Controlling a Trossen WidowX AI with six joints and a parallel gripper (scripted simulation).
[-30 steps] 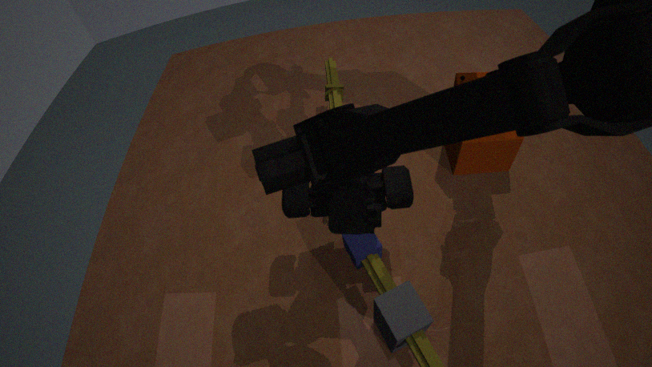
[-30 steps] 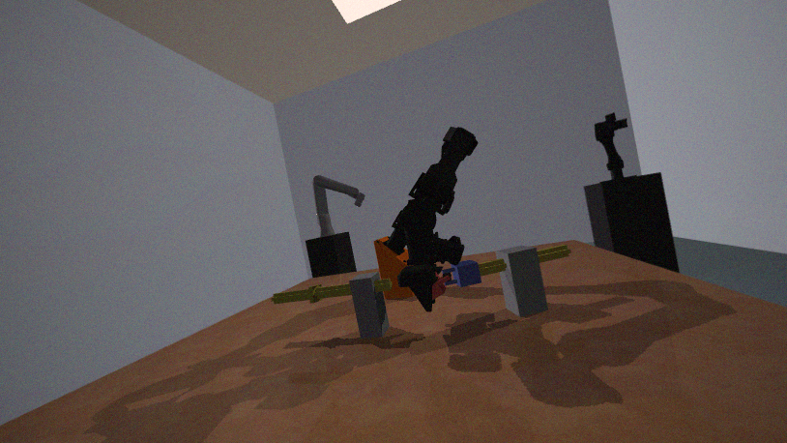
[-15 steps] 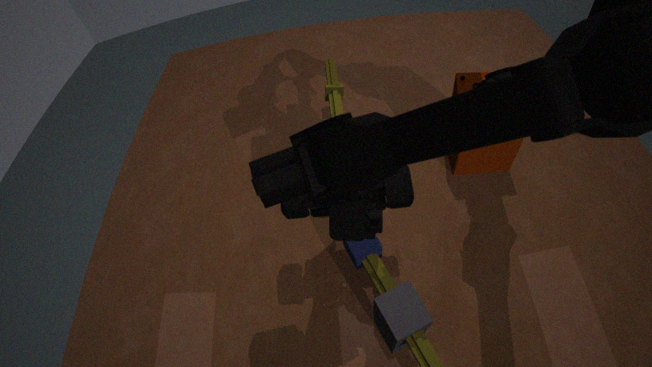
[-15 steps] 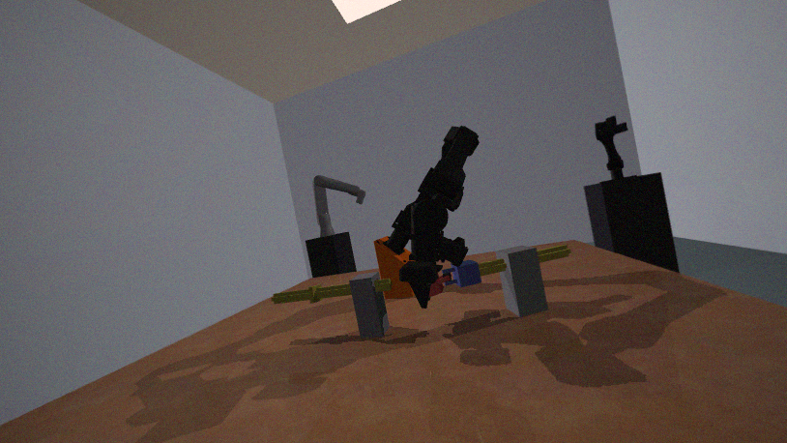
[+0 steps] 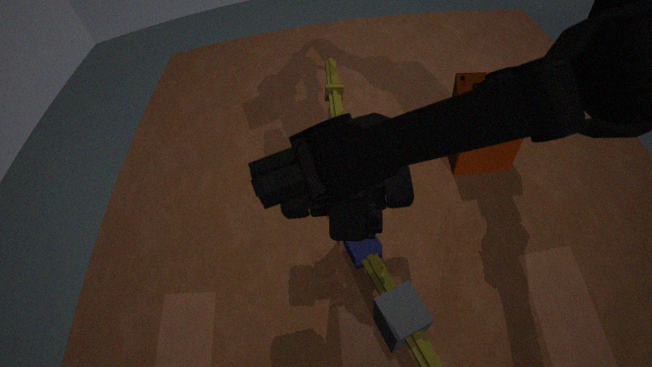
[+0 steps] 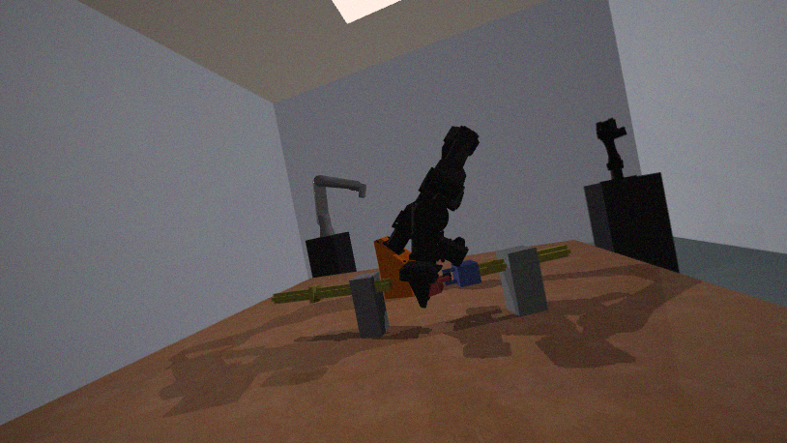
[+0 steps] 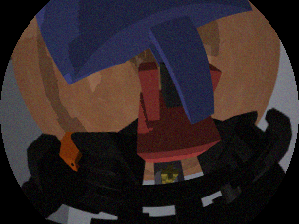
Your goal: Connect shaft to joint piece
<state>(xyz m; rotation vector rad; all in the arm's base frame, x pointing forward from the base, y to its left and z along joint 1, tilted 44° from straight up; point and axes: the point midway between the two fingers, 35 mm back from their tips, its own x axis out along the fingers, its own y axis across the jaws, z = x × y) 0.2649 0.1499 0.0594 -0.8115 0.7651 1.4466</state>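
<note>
Now: the red joint piece 4 cm above my gripper tip and 2 cm to the left of it.
</note>
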